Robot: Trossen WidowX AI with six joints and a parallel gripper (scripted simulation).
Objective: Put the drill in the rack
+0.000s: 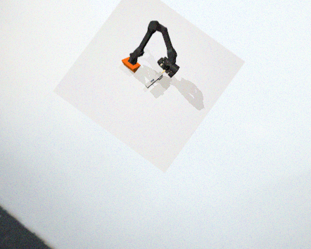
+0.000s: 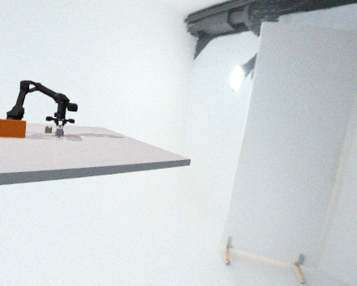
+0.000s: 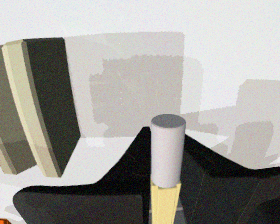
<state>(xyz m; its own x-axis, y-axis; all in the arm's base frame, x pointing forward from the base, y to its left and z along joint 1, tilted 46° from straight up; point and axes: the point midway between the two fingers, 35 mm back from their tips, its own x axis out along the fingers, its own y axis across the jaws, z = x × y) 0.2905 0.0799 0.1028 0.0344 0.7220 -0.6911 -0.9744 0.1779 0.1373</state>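
Now: the drill 1 cm behind my gripper tip, 4 cm to the right of it and 3 cm above it. From my gripper tip the other things lie so: key (4 cm behind, 16 cm to the right, 4 cm above); rack (7 cm behind, 4 cm to the left, 1 cm above); grey block (3 cm behind, 14 cm to the right, 3 cm above).
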